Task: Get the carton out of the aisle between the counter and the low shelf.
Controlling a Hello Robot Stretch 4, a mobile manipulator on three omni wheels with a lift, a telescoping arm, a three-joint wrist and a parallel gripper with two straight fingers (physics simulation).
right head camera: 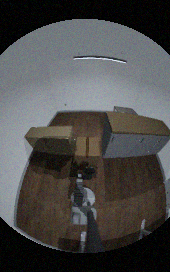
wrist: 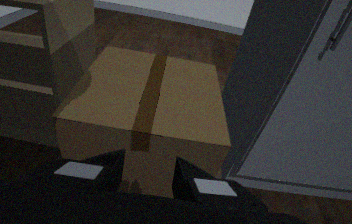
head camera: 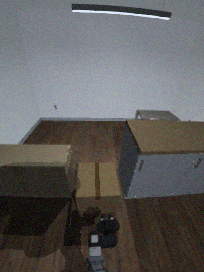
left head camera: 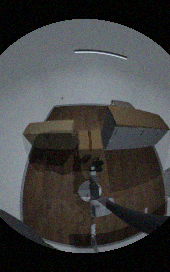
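Seen in the pictures: gripper, fingertip midpoint: [right head camera: 88,165] [wrist: 149,168] [head camera: 105,215] [left head camera: 95,157]; robot's base at its link origin: [right head camera: 83,197] [left head camera: 89,190].
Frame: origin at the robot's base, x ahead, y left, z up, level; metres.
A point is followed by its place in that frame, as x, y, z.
Note:
A brown carton [head camera: 87,180] @(0.925, 0.057, 0.380) [left head camera: 83,140] @(0.914, 0.065, 0.379) [right head camera: 81,146] @(0.928, 0.049, 0.380) [wrist: 187,102] @(0.887, -0.166, 0.379) with a darker tape strip along its top stands upright on the floor in the aisle. The low tan shelf [head camera: 35,154] @(1.146, 0.650, 0.583) [left head camera: 50,128] @(1.078, 0.709, 0.583) [right head camera: 50,132] @(1.113, 0.700, 0.583) [wrist: 71,25] @(1.107, 0.277, 0.477) is close on its left. The grey counter [head camera: 165,137] @(1.009, -0.735, 0.883) [left head camera: 135,117] @(1.011, -0.906, 0.883) [right head camera: 135,122] @(1.056, -0.940, 0.883) [wrist: 300,115] @(0.834, -0.492, 0.438) with a wooden top is close on its right. My gripper [head camera: 107,218] @(0.456, -0.084, 0.616) [wrist: 149,168] @(0.456, -0.084, 0.616) is open and empty, in front of the carton's near face; part of that face shows between the fingers in the wrist view. Whether they touch it, I cannot tell.
A small grey table [head camera: 156,114] @(2.647, -1.577, 0.423) stands behind the counter. The back wall [head camera: 100,75] @(3.204, -0.228, 1.179) lies beyond the aisle, with a skirting board at its foot. A dark shadow covers the floor in front of the shelf. A lamp bar [head camera: 120,11] @(1.973, -0.355, 2.059) hangs overhead.

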